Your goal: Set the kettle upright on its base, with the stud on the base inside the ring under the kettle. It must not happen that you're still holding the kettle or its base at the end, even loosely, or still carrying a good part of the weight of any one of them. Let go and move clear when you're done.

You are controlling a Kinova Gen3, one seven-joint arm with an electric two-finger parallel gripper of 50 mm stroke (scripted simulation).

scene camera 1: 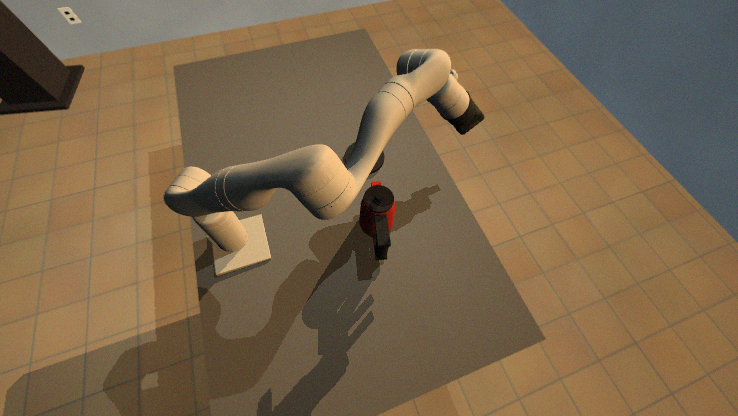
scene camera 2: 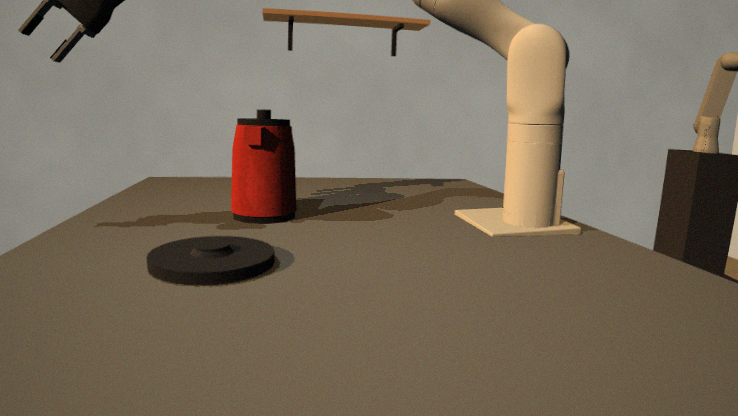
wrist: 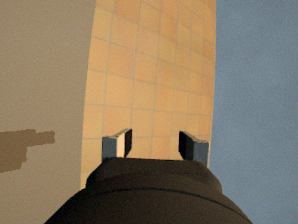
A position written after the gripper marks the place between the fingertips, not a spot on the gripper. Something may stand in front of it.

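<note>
Scene camera 2 shows the gripper (scene camera 2: 39, 46) and a black round base (scene camera 2: 186, 261). The wrist view shows the gripper (wrist: 155, 140) as well; the black round base is out of frame in the wrist view.
</note>
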